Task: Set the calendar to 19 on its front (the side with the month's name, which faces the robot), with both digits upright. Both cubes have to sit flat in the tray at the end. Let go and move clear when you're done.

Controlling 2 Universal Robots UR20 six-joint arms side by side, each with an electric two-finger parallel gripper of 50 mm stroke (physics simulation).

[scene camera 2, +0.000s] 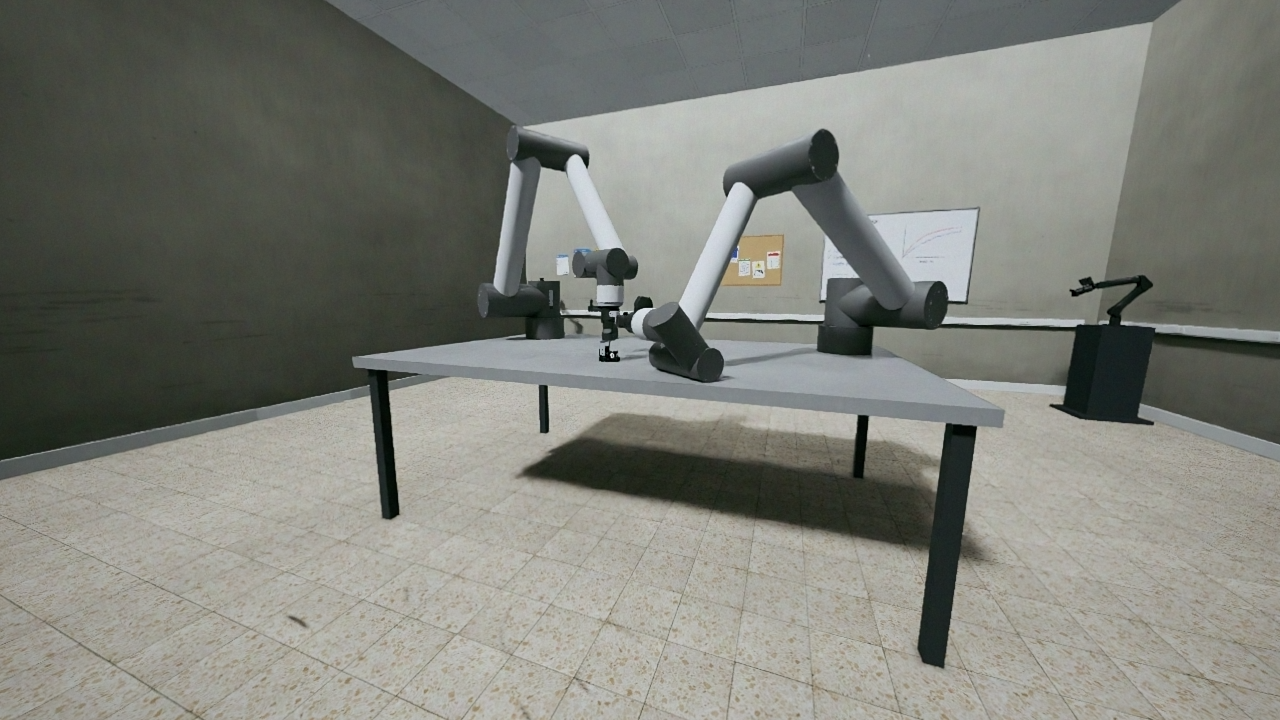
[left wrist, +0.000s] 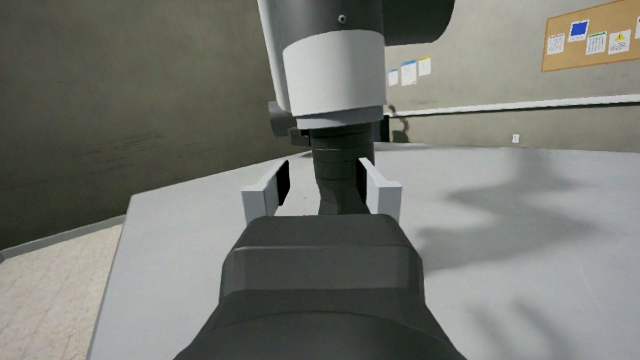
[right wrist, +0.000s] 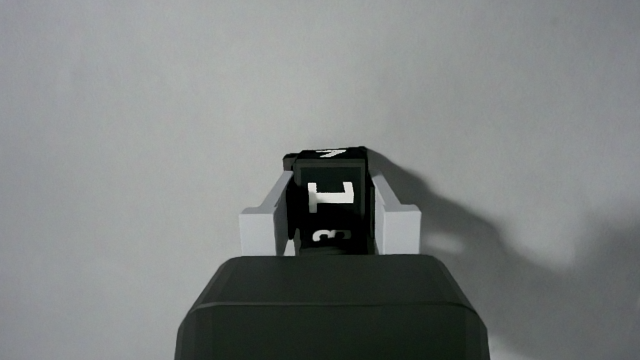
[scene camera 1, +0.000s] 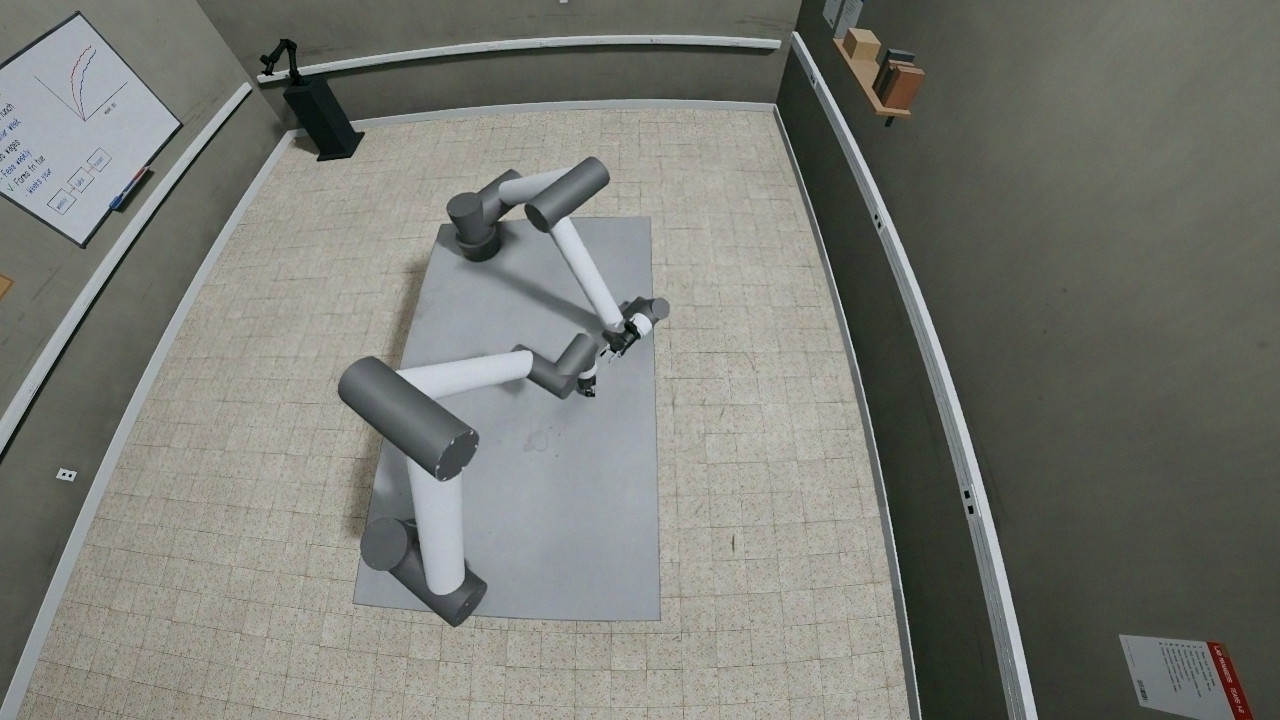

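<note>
My right gripper points down, low over the table, and is shut on a black cube. The cube's camera-facing side shows a white 1 lying sideways. A white 3 shows on a dark face below it, and part of another digit shows on a narrow face above it. A dark edge pokes out at the upper left; I cannot tell what it belongs to. The tray, the month's name and the second cube cannot be made out. My left gripper is open and empty, pointing sideways towards the right arm's wrist.
The grey table carries both arms. The left arm's wrist is close beside the right gripper, and the right arm's dark tool body stands beyond the left fingers. A black pedestal stands on the floor away from the table.
</note>
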